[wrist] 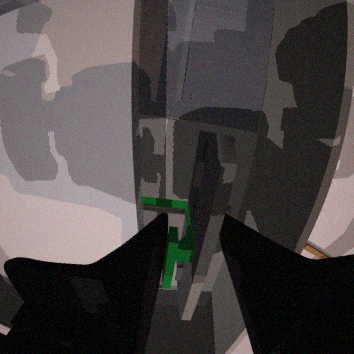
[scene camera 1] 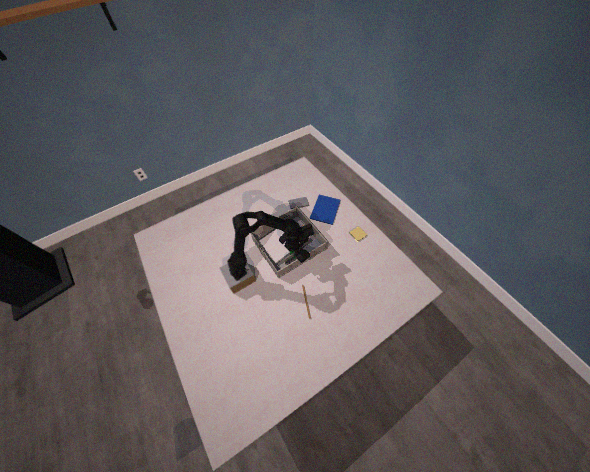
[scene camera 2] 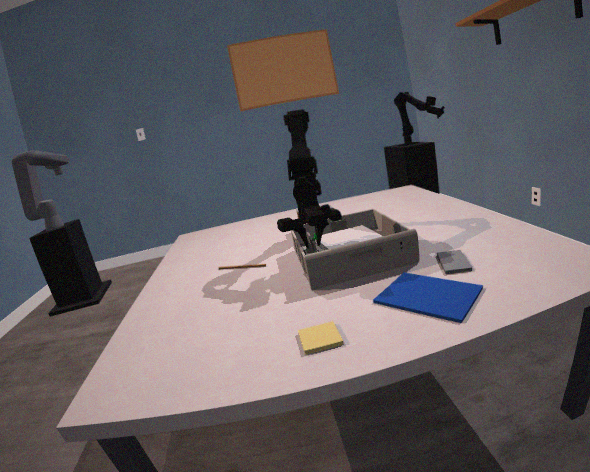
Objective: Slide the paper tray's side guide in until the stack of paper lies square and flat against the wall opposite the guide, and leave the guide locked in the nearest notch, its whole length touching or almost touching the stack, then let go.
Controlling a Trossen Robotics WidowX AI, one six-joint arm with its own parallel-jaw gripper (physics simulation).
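Where they show: gripper, fingertip midpoint: (wrist: 192,219) (scene camera 1: 295,255); arm's base, origin of the base link: (scene camera 1: 238,273).
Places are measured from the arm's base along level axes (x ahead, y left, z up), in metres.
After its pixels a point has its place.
The grey paper tray (scene camera 1: 284,269) {x 0.195, y -0.132, z -0.023 m} (scene camera 2: 363,262) {x 0.500, y -0.031, z -0.039 m} stands near the middle of the white table. A white stack of paper (scene camera 1: 274,246) {x 0.249, y 0.023, z -0.042 m} (scene camera 2: 351,235) {x 0.275, y 0.039, z -0.042 m} lies inside it. My gripper (scene camera 1: 302,255) {x 0.297, y -0.100, z -0.036 m} (scene camera 2: 314,241) {x 0.297, y -0.100, z -0.036 m} (wrist: 192,219) {x 0.297, y -0.100, z -0.036 m} reaches down into the tray's left end as scene camera 2 shows it. In the wrist view its two black fingers stand apart on either side of the dark grey side guide (wrist: 204,182) {x 0.326, y -0.103, z -0.023 m} and its green latch tab (wrist: 173,246) {x 0.305, y -0.087, z -0.002 m}. A gap shows at each finger, so the gripper is open and holds nothing.
A blue book (scene camera 1: 325,209) {x 0.677, y 0.037, z -0.075 m} (scene camera 2: 429,295) {x 0.692, y 0.036, z -0.075 m}, a small grey block (scene camera 1: 299,202) {x 0.591, y 0.192, z -0.073 m} (scene camera 2: 453,261) {x 0.595, y 0.189, z -0.073 m} and a yellow note pad (scene camera 1: 358,233) {x 0.691, y -0.227, z -0.073 m} (scene camera 2: 320,336) {x 0.695, y -0.226, z -0.073 m} lie around the tray. A pencil (scene camera 1: 306,302) {x 0.175, y -0.327, z -0.077 m} (scene camera 2: 242,267) {x 0.185, y -0.318, z -0.081 m} lies on the table. Another arm on a black pedestal (scene camera 2: 410,164) stands behind the table.
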